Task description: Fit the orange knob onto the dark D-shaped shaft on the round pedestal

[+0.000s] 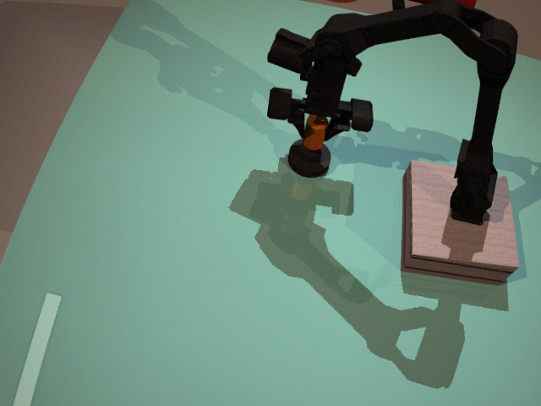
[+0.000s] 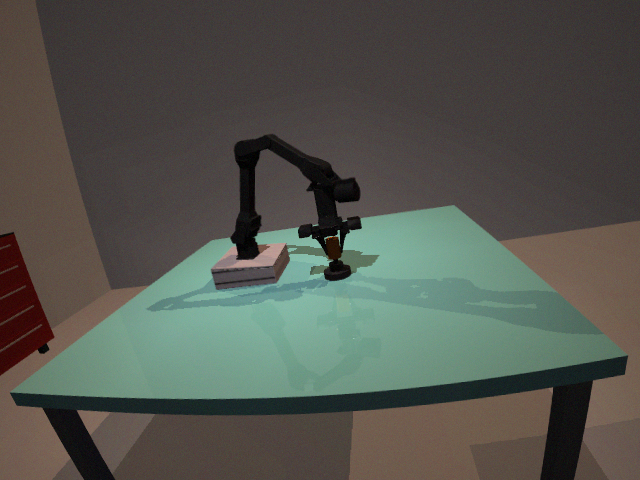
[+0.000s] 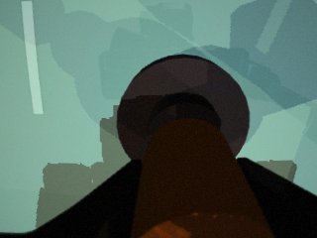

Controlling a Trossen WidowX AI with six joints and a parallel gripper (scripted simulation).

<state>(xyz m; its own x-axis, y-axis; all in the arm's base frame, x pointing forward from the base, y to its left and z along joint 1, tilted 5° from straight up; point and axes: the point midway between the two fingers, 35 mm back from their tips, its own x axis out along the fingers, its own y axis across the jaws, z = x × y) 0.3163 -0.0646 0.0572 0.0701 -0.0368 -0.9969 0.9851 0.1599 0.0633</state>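
Now: gripper tip 2 cm below the orange knob. Round my gripper tip: dark round pedestal: 4 cm below.
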